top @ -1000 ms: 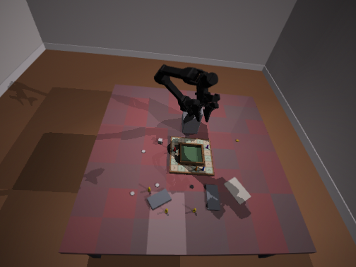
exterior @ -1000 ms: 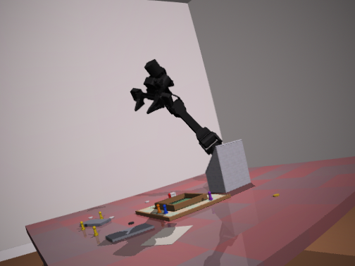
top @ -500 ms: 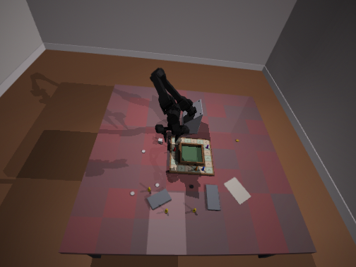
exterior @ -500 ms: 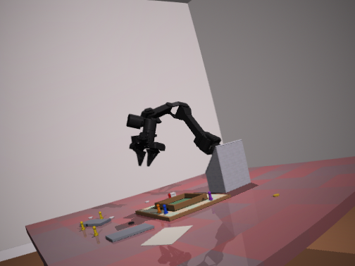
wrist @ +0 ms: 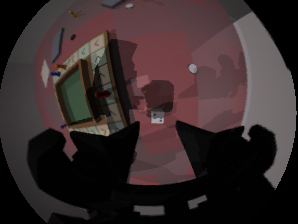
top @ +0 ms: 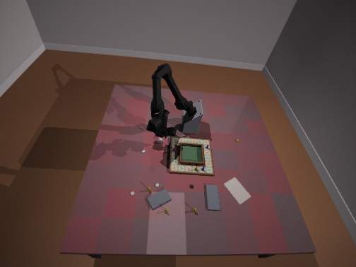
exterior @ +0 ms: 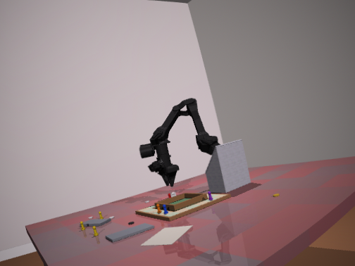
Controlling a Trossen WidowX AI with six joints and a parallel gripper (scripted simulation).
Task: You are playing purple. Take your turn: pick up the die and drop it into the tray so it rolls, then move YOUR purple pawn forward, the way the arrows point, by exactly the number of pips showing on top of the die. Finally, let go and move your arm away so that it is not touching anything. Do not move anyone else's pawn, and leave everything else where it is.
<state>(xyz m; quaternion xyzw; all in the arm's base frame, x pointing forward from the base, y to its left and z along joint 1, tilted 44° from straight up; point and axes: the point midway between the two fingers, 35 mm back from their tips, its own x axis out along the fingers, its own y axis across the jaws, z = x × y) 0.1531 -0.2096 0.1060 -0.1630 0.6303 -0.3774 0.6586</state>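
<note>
Now: the white die 1 cm behind my gripper tip and 5 cm below it. Also, from my gripper tip: orange pawn 23 cm ahead, 21 cm to the left, 3 cm below; red pawn 8 cm ahead, 9 cm to the left, 3 cm below; green-felt tray 11 cm ahead, 20 cm to the left, 5 cm below.
</note>
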